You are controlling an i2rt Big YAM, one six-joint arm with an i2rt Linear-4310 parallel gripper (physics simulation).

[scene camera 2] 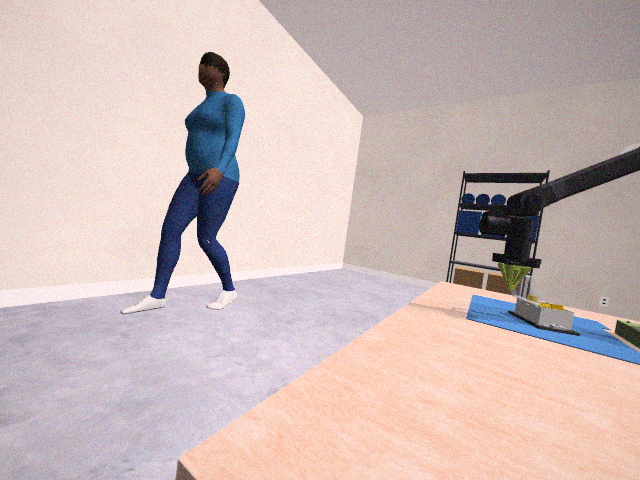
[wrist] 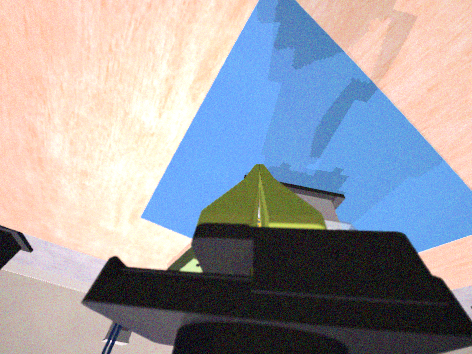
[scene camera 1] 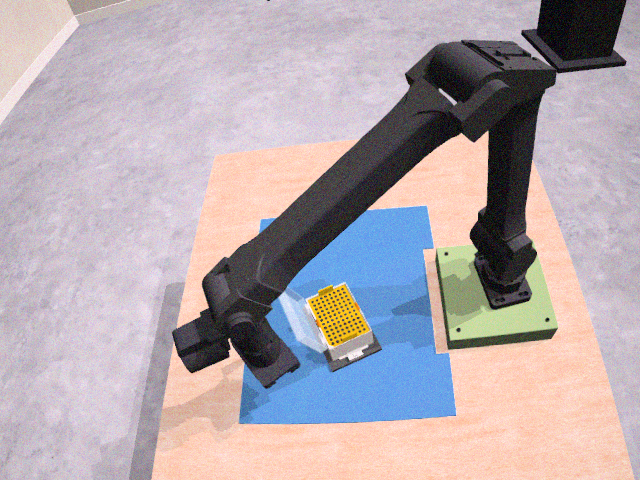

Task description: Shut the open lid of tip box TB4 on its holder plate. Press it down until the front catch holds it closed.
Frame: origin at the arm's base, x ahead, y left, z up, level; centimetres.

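Seen in the pictures: gripper, between the fingertips: (scene camera 2: pixel 510 289) (wrist: pixel 259 170) (scene camera 1: pixel 278 373); arm's base, origin of its link: (scene camera 1: pixel 501 280).
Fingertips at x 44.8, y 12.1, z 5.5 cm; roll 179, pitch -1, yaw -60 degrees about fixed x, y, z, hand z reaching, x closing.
Note:
Pixels of each thing's top centre, then the offset from my fingertips to it. "spot": a spot on its surface instead. Level surfaces: height alone.
- tip box, centre of its top: (scene camera 1: pixel 337 313) (scene camera 2: pixel 543 302) dx -11.6, dy -11.4, dz -3.3 cm
- white front catch, a spot on its surface: (scene camera 1: pixel 355 354) spot: dx -13.4, dy -4.5, dz -8.1 cm
- blue mat, height of its surface: dz -9.9 cm
- wooden table, height of its surface: dz -10.2 cm
The tip box (scene camera 1: pixel 339 316) (scene camera 2: pixel 542 316), white-grey with a yellow tip rack, sits on its dark holder plate (scene camera 1: pixel 373 351). In the wrist view, part of the box (wrist: pixel 320 198) shows behind the fingers. Its clear lid (scene camera 1: pixel 302 321) stands open, tilted up and outward on the side toward the gripper. The white front catch (scene camera 1: pixel 355 354) is at the box's near end. My gripper (scene camera 2: pixel 512 293) (wrist: pixel 259 170) is shut and empty, fingers pointing down, beside the box on the open lid's side. In scene camera 1 the gripper body hides the fingertips; whether they touch the lid cannot be told.
A blue mat (scene camera 1: pixel 403 232) (scene camera 2: pixel 483 305) (wrist: pixel 235 115) lies under the box on the wooden table (scene camera 1: pixel 491 413). The arm's green base block (scene camera 1: pixel 465 322) stands right of the mat. The forearm passes over the mat's back left. A person (scene camera 2: pixel 214 139) and a shelf rack (scene camera 2: pixel 506 177) are beyond the table.

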